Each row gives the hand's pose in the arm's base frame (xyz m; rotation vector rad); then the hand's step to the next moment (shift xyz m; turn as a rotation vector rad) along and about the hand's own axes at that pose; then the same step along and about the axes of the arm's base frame.
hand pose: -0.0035 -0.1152 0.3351 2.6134 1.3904 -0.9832
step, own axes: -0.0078 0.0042 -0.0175 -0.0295 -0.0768 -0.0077
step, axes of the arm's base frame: 0.0091 -0.0031 0.0171 -0.0658 0.0267 0.0422
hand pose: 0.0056 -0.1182 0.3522 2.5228 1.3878 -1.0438
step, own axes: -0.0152 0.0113 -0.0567 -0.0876 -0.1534 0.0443
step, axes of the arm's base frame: 0.0330 0.0036 0.0497 -0.1731 0.0105 0.0557
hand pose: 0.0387 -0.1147 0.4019 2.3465 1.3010 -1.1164
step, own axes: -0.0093 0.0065 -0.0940 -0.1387 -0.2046 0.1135
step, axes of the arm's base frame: 0.0500 0.0401 0.0697 -0.2653 -0.0283 0.0529
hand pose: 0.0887 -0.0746 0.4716 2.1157 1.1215 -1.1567
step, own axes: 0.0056 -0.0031 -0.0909 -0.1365 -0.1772 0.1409
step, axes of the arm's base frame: 0.0407 0.0691 0.0433 -0.2543 -0.0620 0.0371
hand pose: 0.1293 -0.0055 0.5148 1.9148 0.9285 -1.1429
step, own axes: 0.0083 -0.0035 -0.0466 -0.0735 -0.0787 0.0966
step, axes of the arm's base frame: 0.0186 0.0429 0.0083 -0.1311 -0.0591 0.0161
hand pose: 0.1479 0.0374 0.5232 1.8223 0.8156 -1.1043
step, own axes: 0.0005 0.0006 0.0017 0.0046 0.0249 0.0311
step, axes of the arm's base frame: 0.0001 -0.0017 -0.0007 0.0113 -0.0382 -0.0045
